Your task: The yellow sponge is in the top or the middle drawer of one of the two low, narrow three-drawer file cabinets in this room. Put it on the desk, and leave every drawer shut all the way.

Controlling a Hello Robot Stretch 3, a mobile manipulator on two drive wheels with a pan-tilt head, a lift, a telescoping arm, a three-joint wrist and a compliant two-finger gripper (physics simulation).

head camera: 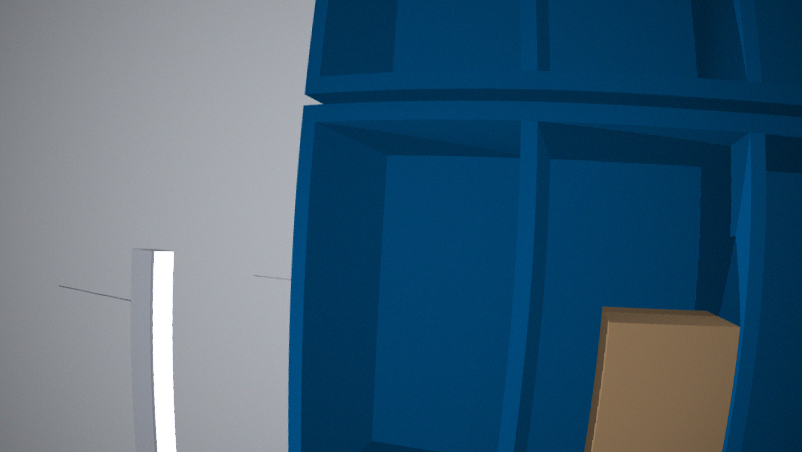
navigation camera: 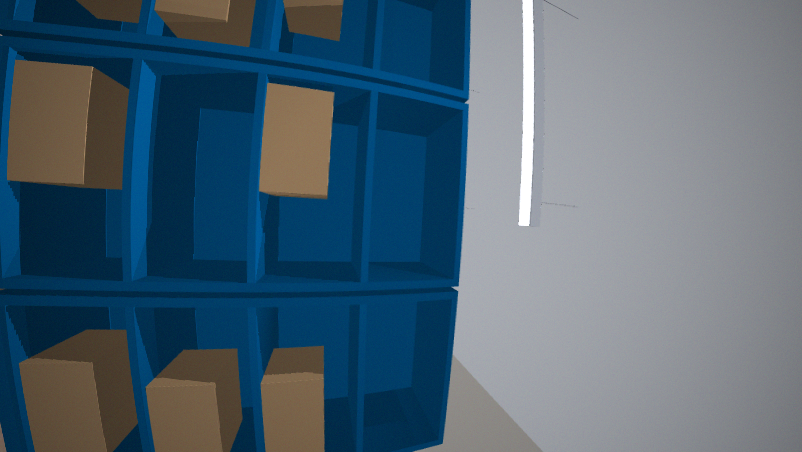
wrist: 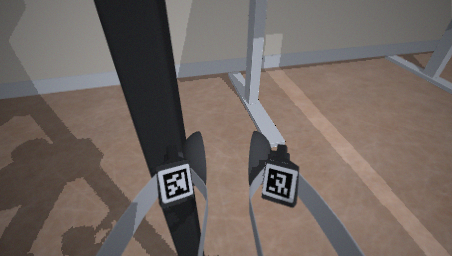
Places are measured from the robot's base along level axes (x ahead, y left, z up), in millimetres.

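Pixels of known places: gripper, fingertip midpoint: (wrist: 226, 150).
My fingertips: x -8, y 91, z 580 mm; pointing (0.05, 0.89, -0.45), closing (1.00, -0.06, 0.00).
Observation:
Behind a point stands the place of what it marks.
My gripper (wrist: 226, 150) @(x -8, y 91, z 580 mm) is open in the wrist view, its two dark fingertips apart with bare brown floor showing between them. It points down and outward over the floor, and nothing is between the fingers. The yellow sponge, the file cabinets and their drawers do not show in these views. A pale metal leg (wrist: 255, 65) @(x 189, y 978, z 243 mm) with a long foot stands on the floor beyond the fingers, perhaps part of the desk; its top is out of view.
A tall blue shelf unit (head camera: 529, 224) @(x 132, y -1058, z 1426 mm) (navigation camera: 365, 224) @(x 190, y -1048, z 1426 mm) holds brown boxes, one box (head camera: 665, 387) @(x 427, y -1030, z 1132 mm) (navigation camera: 297, 140) @(x 521, y -1015, z 1129 mm) in a middle row. A bright strip lamp (head camera: 163, 336) @(x 353, y -802, z 2077 mm) (navigation camera: 526, 112) @(x 687, y -756, z 2077 mm) hangs beside it. A black post (wrist: 145, 75) stands left of the fingers. Another pale leg (wrist: 441, 62) @(x 1396, y 1196, z 131 mm) is far right.

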